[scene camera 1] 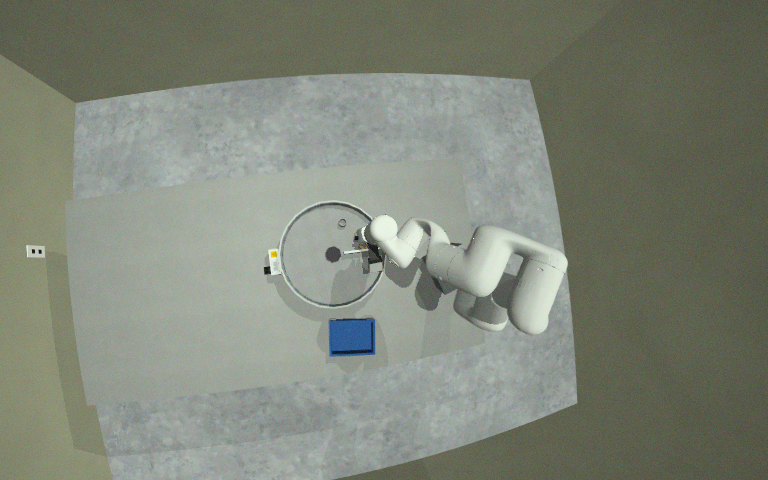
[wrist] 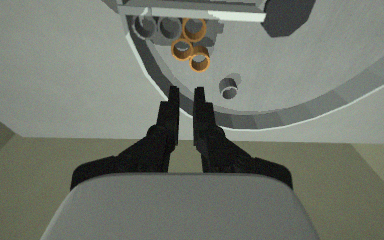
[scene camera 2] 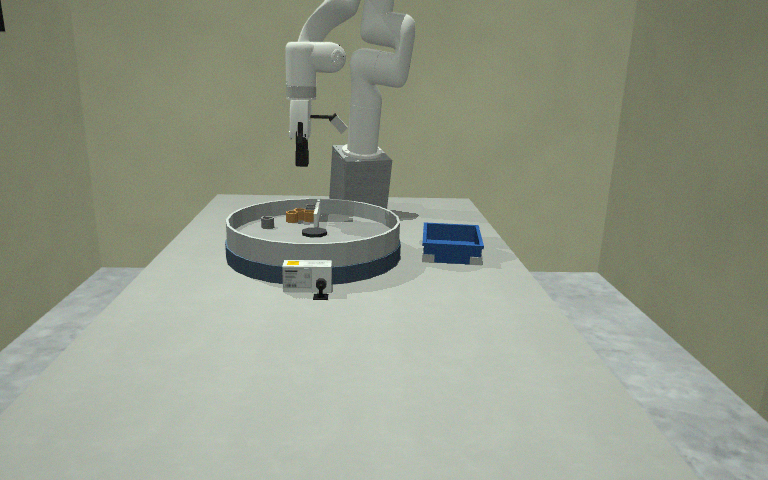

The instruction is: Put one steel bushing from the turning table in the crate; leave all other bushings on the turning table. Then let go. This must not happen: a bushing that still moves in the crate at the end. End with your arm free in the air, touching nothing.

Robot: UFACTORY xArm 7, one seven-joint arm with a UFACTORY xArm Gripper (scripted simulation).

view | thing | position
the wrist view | my gripper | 186, 99
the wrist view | round turning table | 286, 60
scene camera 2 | my gripper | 302, 165
